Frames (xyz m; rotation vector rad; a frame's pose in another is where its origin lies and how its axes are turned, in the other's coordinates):
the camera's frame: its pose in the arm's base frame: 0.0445 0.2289 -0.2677 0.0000 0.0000 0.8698
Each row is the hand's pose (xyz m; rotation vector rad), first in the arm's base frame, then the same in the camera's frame.
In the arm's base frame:
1: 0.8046 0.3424 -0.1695 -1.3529 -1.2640 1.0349
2: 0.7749 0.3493 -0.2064 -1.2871 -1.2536 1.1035
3: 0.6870 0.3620 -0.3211 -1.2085 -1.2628 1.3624
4: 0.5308 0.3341 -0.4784 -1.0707 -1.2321 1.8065
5: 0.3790 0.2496 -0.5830 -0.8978 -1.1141 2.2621
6: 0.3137 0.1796 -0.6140 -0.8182 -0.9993 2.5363
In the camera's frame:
1: 0.5770 -0.5077 0.0982 -1.6629 -0.5447 0.4143
2: 0.5631 -0.4805 0.0613 -1.5950 -0.5594 0.4668
3: 0.5161 -0.4052 -0.0534 -1.5015 -0.5866 0.7099
4: 0.3940 -0.3038 -0.2107 -1.3272 -0.5935 1.1222
5: 0.2316 -0.2423 -0.3153 -1.1021 -0.5427 1.5321
6: 0.1360 -0.2375 -0.3463 -0.9754 -0.4710 1.7795

